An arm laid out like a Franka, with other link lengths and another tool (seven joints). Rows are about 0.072 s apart.
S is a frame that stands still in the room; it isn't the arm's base.
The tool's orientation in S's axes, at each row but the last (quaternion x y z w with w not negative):
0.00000, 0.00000, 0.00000, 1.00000
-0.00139, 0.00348, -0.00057, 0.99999
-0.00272, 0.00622, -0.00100, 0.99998
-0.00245, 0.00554, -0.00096, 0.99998
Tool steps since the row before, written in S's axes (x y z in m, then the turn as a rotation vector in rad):
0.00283, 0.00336, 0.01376, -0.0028, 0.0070, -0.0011
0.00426, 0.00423, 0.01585, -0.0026, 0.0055, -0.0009
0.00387, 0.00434, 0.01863, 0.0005, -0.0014, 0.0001
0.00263, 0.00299, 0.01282, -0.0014, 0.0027, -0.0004
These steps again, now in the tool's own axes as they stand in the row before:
0.00283, 0.00336, 0.01376, -0.0028, 0.0070, -0.0011
0.00414, 0.00419, 0.01589, -0.0026, 0.0055, -0.0009
0.00363, 0.00425, 0.01870, 0.0005, -0.0014, 0.0001
0.00248, 0.00293, 0.01286, -0.0014, 0.0027, -0.0004

